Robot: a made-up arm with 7 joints. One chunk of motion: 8 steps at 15 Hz.
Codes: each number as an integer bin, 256 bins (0 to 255) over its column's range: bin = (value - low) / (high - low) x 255, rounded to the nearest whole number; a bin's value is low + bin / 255 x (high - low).
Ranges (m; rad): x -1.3..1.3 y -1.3..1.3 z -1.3..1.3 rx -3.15..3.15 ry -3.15..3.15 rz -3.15..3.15
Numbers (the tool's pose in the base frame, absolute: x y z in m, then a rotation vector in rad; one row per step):
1: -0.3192 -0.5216 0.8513 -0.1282 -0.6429 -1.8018
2: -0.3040 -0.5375 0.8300 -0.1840 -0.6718 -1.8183
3: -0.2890 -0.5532 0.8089 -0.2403 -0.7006 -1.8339
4: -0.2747 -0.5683 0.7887 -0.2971 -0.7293 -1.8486
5: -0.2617 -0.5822 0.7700 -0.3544 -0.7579 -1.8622
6: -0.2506 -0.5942 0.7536 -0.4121 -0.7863 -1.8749
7: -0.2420 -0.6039 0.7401 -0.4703 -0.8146 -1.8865
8: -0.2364 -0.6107 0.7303 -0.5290 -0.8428 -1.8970
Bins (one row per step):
1: 96 76 211 122 101 55
2: 98 75 209 120 100 54
3: 99 73 207 118 99 53
4: 101 72 205 115 98 53
5: 102 70 203 113 97 52
6: 103 69 201 111 96 52
7: 104 68 200 108 95 51
8: 104 68 199 106 93 51

